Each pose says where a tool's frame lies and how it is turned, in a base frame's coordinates. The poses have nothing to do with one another.
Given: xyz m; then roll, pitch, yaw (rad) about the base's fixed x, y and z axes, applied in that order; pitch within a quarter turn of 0, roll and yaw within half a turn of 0.
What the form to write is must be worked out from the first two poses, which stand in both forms.
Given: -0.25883 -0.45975 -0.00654 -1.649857 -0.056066 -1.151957
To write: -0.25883 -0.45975 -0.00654 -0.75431 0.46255 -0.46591 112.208
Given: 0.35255 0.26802 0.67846 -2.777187 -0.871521 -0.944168
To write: 0.35255 0.26802 0.67846 0.82956 -0.33761 0.44481 175.131
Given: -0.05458 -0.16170 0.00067 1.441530 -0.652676 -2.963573
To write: -0.05458 -0.16170 0.00067 -0.19166 -0.66969 -0.71748 148.196
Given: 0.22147 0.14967 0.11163 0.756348 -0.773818 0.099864
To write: 0.22147 0.14967 0.11163 0.68705 -0.63759 0.34849 63.005
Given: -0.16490 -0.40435 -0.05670 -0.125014 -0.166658 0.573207
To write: -0.16490 -0.40435 -0.05670 -0.12279 -0.32971 0.93606 34.320
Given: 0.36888 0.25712 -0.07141 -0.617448 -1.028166 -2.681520
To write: 0.36888 0.25712 -0.07141 -0.51697 0.15092 -0.84260 174.993
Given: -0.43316 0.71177 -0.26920 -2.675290 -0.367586 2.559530
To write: -0.43316 0.71177 -0.26920 -0.24080 -0.95532 0.17140 152.756
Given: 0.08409 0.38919 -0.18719 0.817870 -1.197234 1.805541
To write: 0.08409 0.38919 -0.18719 0.63748 -0.06527 0.76770 145.849
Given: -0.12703 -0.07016 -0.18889 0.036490 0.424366 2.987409
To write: -0.12703 -0.07016 -0.18889 -0.20922 0.03411 0.97727 170.926
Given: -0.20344 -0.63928 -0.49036 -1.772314 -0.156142 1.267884
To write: -0.20344 -0.63928 -0.49036 -0.70661 -0.59242 0.38697 114.121
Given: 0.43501 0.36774 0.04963 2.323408 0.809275 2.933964
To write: 0.43501 0.36774 0.04963 -0.07448 0.93171 0.35549 133.200
